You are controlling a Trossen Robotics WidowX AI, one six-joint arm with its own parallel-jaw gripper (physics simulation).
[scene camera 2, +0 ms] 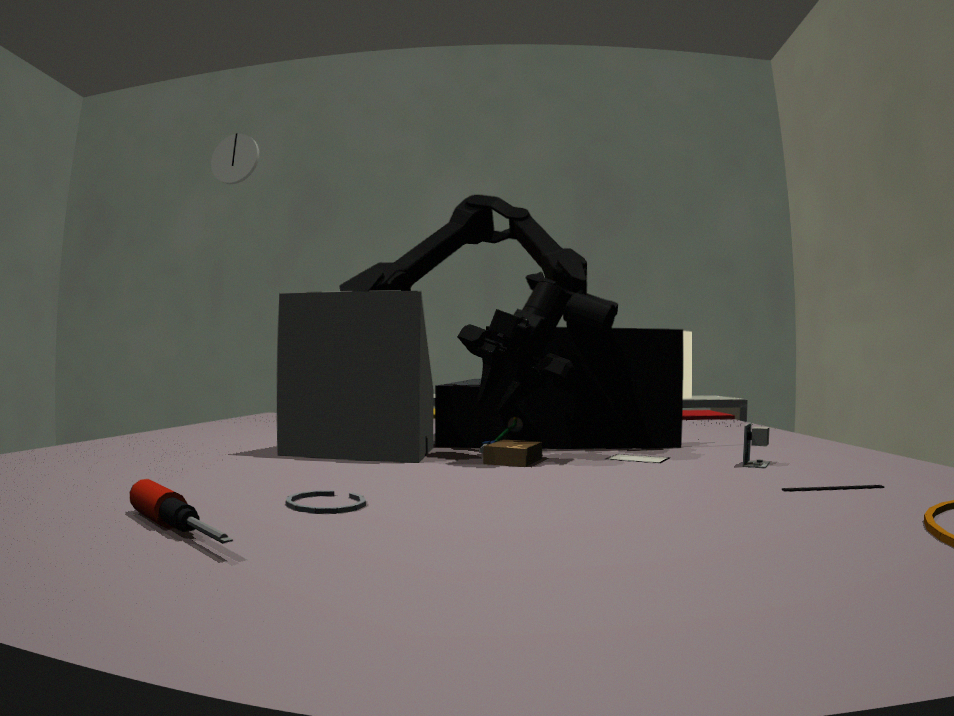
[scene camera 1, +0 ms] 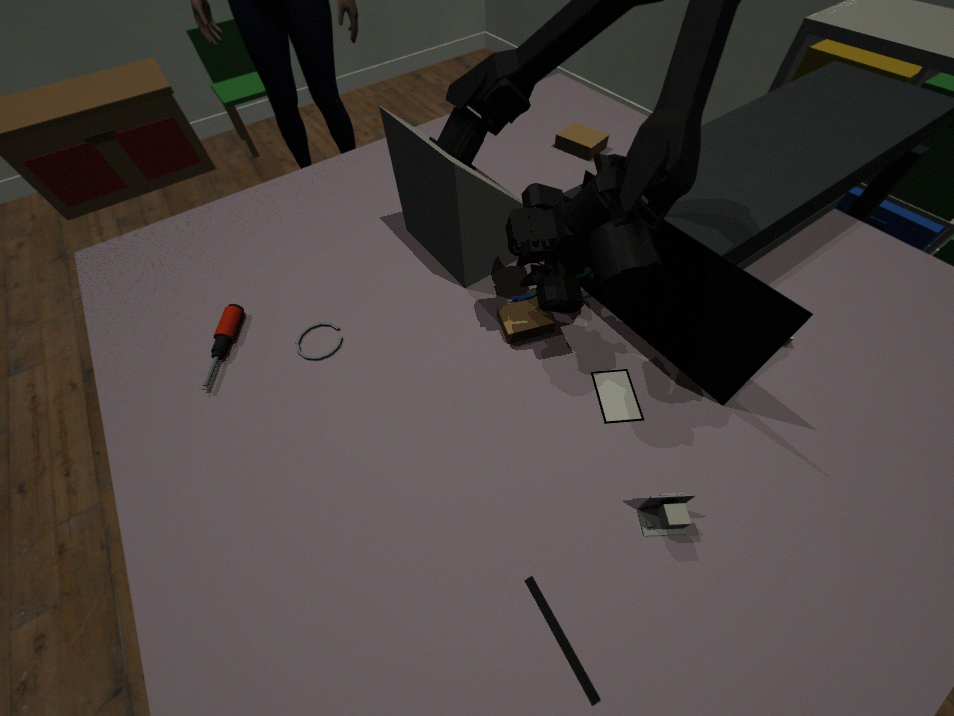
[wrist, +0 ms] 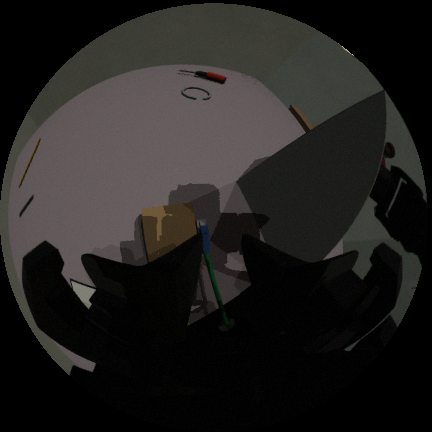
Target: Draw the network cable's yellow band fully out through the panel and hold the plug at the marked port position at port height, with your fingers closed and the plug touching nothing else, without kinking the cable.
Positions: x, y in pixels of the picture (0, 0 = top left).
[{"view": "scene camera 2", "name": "my gripper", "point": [489, 407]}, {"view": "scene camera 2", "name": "black panel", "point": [629, 395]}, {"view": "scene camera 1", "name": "my gripper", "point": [520, 275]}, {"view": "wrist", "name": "my gripper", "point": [221, 238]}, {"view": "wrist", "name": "wooden block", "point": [166, 226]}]
